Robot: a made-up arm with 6 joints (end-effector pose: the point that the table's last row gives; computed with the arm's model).
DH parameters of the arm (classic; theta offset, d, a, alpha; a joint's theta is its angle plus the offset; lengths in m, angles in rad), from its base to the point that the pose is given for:
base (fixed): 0 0.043 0 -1.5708
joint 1: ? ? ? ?
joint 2: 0 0.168 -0.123 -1.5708
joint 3: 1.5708 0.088 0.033 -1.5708
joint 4: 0 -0.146 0.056 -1.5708
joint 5: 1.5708 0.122 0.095 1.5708
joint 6: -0.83 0 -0.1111 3.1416
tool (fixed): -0.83 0.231 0 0
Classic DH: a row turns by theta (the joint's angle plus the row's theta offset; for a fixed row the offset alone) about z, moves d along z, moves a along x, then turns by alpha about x.
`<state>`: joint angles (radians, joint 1 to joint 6).
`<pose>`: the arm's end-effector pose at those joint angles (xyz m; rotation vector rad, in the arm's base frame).
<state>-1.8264 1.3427 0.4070 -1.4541 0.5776 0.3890</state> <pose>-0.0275 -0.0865 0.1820 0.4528 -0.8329 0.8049</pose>
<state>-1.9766 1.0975 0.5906 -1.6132 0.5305 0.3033</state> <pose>0.0016 -0.1115 0.1095 0.6972 -0.9333 0.7181</pose>
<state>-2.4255 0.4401 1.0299 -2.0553 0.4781 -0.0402</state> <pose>0.1787 -0.0004 -0.0681 1.5407 -1.2071 0.9551</pose>
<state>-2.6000 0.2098 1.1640 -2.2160 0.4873 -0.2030</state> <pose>0.2385 0.1119 -0.0784 1.8645 -1.2981 1.1600</pose>
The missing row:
joint 1: 0 0.106 0.119 1.5708
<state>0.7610 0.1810 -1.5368 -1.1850 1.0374 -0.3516</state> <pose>0.2467 0.0257 -0.0053 1.2403 -1.7272 0.0129</pose>
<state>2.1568 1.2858 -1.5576 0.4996 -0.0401 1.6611</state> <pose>0.3345 -0.1048 -0.0773 0.0883 1.1221 -1.7128</pose>
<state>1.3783 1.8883 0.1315 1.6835 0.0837 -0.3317</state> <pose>0.2724 0.0866 0.2799 -0.0344 -0.6062 2.0117</pose>
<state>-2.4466 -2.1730 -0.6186 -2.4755 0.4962 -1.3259</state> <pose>-0.0682 -0.1394 0.1106 0.1254 1.2366 0.7398</pose>
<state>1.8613 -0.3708 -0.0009 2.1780 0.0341 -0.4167</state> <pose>0.1200 0.4173 -0.3270 -1.4682 1.7789 2.1038</pose>
